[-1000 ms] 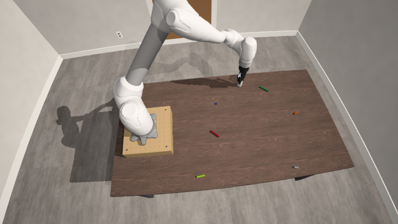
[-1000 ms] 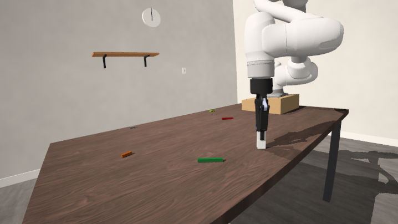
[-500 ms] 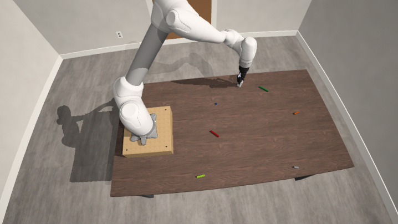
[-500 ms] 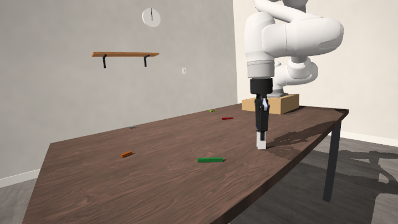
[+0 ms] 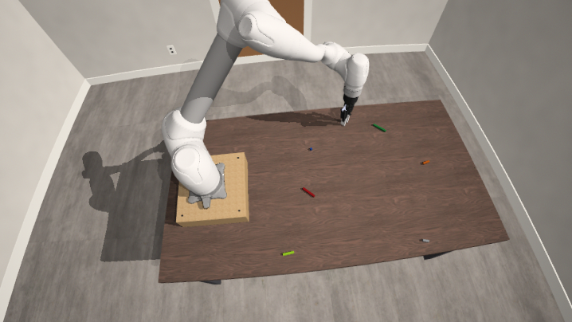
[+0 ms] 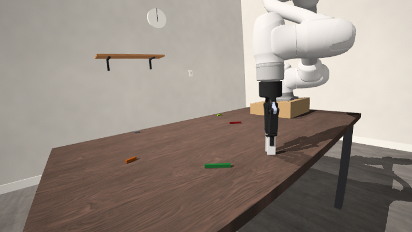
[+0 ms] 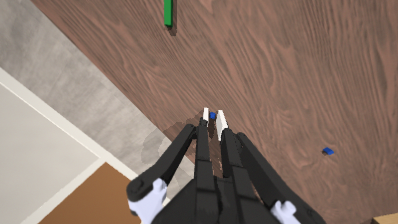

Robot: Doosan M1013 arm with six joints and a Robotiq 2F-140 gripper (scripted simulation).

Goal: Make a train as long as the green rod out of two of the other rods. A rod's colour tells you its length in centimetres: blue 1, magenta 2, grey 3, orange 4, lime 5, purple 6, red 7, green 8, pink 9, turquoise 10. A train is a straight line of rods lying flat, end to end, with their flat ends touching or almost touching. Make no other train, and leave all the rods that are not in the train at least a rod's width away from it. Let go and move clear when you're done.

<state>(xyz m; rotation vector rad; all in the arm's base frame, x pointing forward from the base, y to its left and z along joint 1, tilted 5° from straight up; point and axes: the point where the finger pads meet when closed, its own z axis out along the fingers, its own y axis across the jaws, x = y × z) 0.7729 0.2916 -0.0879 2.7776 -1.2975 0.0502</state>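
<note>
Now: hand 39 cm to the left of the red rod, 30 cm past it and 3 cm above it. Round my hand: orange rod (37 cm ahead, 34 cm to the right, 3 cm below); then green rod (19 cm ahead, 7 cm to the right, 3 cm below); then grey rod (73 cm to the right, 19 cm ahead, 3 cm below).
</note>
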